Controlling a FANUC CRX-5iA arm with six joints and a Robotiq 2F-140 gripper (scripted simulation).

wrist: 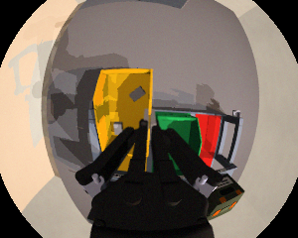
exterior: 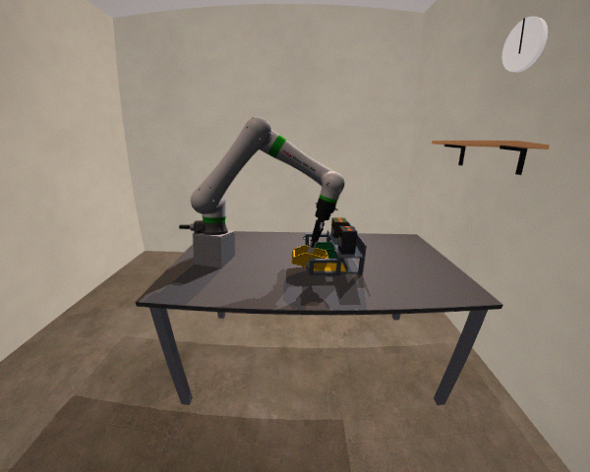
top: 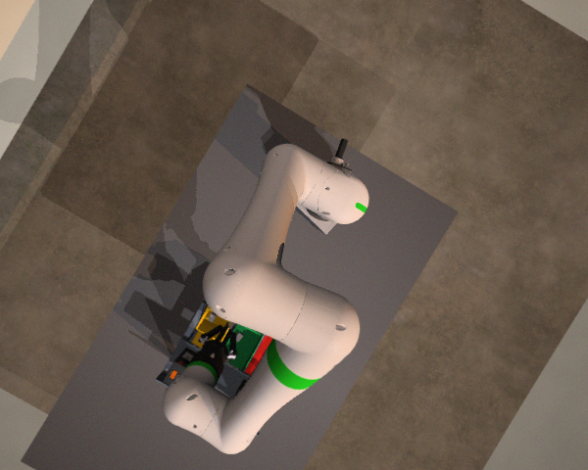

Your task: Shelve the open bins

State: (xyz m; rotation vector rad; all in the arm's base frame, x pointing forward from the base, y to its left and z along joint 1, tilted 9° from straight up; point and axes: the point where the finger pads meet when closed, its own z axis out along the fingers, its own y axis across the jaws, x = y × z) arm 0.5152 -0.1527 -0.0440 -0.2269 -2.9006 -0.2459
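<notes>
The yellow bin is 2 cm behind my hand, 5 cm to the right of it and 4 cm below it. From my hand the other things lie so: green bin 9 cm ahead, 5 cm to the left, 6 cm below; yellow-marked place 7 cm ahead, 6 cm to the right, 10 cm below; red mark 11 cm ahead, 16 cm to the left, 10 cm below.
</notes>
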